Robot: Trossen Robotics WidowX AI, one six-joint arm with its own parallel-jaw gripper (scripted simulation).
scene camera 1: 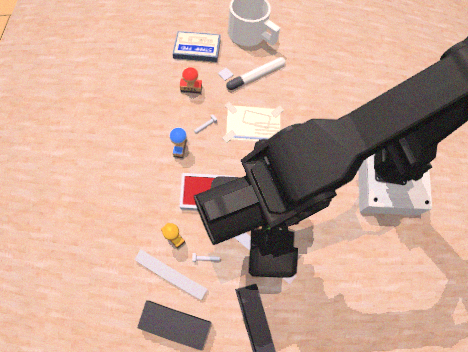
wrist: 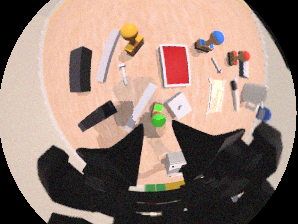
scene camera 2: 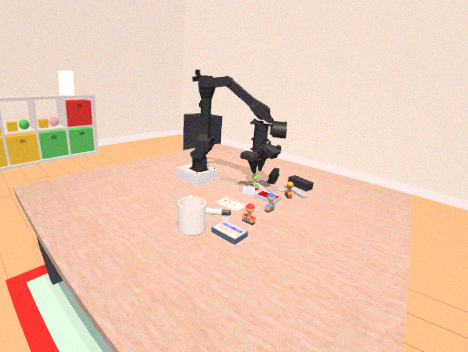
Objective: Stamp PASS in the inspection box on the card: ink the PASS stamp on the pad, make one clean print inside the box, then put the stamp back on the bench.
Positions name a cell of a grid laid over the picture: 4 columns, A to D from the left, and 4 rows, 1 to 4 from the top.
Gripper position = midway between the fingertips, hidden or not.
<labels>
my gripper: scene camera 1 C3; wrist C3; scene camera 2 C2
</labels>
